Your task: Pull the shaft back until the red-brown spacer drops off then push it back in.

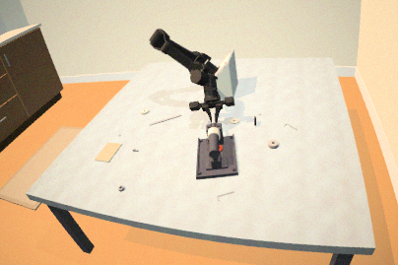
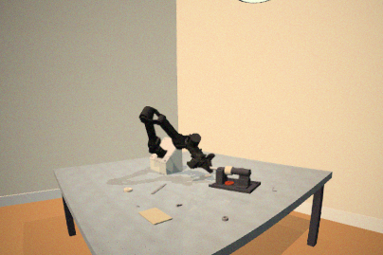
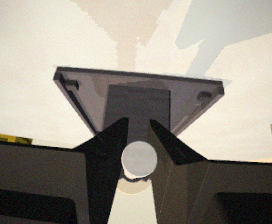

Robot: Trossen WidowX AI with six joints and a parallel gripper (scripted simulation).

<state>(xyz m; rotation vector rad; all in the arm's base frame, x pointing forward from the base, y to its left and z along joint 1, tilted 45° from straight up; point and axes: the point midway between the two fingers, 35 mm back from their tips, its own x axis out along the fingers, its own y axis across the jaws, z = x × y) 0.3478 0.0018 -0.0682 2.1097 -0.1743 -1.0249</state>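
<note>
Right now the pale spacer is 10 cm ahead of my gripper tip, 2 cm to the left of it and 2 cm above it. Round my gripper tip: tan card 46 cm to the right, 14 cm ahead, 5 cm below; then thin rod 27 cm to the right, 11 cm behind, 5 cm below; then white spacer 12 cm ahead, 2 cm to the left, 2 cm above.
</note>
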